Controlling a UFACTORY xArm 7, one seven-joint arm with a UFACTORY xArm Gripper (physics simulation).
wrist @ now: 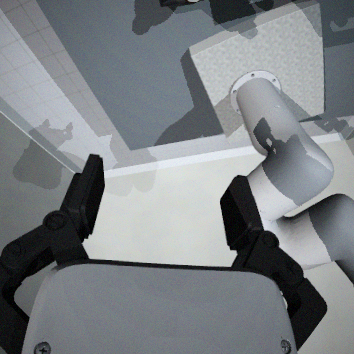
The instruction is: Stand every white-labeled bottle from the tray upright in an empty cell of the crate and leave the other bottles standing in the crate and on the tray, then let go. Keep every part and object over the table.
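Pixels of known places: gripper, fingertip midpoint: (167, 178); arm's base at its link origin: (253, 93).
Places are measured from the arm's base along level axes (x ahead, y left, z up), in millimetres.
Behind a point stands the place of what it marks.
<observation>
My gripper (167, 178) @[x 274, y 141, z 330 mm] is open and empty in the wrist view, its two black fingers spread wide on the left and right, with pale wall behind the gap. No bottle, crate or tray can be made out in this view. At the top edge, a dark object (235, 11) is cut off by the frame, too little of it showing to tell what it is.
The arm's own grey and white links (297, 172) @[x 111, y 14, z 279 mm] fill the right side, close to the right finger. They rise from a round base flange (256, 75) @[x 52, y -9, z -2 mm] on a pale speckled block (210, 67) @[x 94, y 87, z -26 mm]. Grey floor (120, 75) @[x 132, y 305, z -78 mm] and a wall with white skirting (185, 161) lie beyond.
</observation>
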